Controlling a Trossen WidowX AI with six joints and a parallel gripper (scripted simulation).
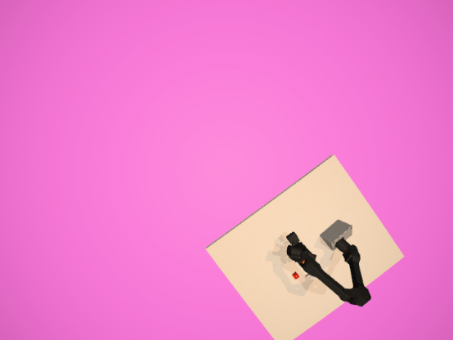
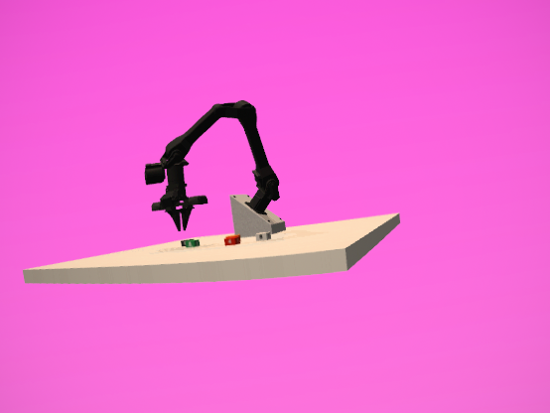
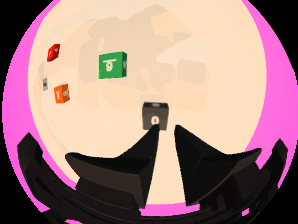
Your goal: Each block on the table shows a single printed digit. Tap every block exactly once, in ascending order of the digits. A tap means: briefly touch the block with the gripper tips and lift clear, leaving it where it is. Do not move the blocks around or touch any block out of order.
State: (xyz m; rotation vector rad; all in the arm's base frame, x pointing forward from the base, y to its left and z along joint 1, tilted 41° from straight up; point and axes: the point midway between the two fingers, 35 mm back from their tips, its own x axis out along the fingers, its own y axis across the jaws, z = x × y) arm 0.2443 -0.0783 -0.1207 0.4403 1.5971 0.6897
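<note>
The black block lies 4 cm below my gripper tip, 1 cm to the left of it and 1 cm behind it. From my gripper tip the other things lie so: red block: 24 cm to the left, 10 cm ahead, 4 cm below; then orange block: 19 cm to the left, 4 cm below, 1 cm ahead; then green block: 7 cm to the left, 5 cm ahead, 4 cm below.
</note>
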